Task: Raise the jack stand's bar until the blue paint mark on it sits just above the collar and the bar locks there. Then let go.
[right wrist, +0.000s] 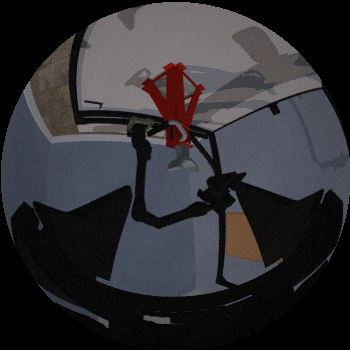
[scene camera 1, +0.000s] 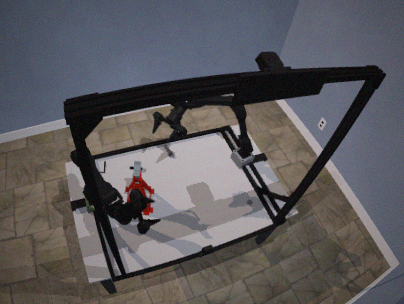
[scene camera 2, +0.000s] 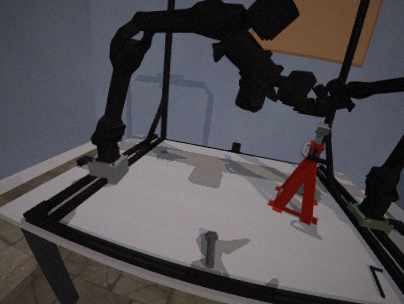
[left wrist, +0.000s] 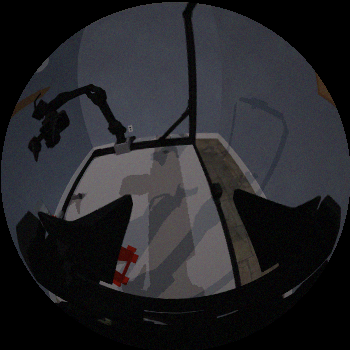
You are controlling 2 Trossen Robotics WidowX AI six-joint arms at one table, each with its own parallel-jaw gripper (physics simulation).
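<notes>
The red jack stand stands upright on the table, and part of its base shows in the left wrist view. Its grey bar sticks up a short way above the collar, with a saddle-shaped head. No blue mark can be made out. A pale curved handle is at the collar. My right gripper is open and empty, apart from the bar's head. My left gripper is open and empty, above the table near the stand.
A grey bolt lies near the table edge in scene camera 2. A black hex key lies at the corner. The left arm's green mount is beside the stand. Black frame posts surround the table, and the arms overlap above the stand in scene camera 2.
</notes>
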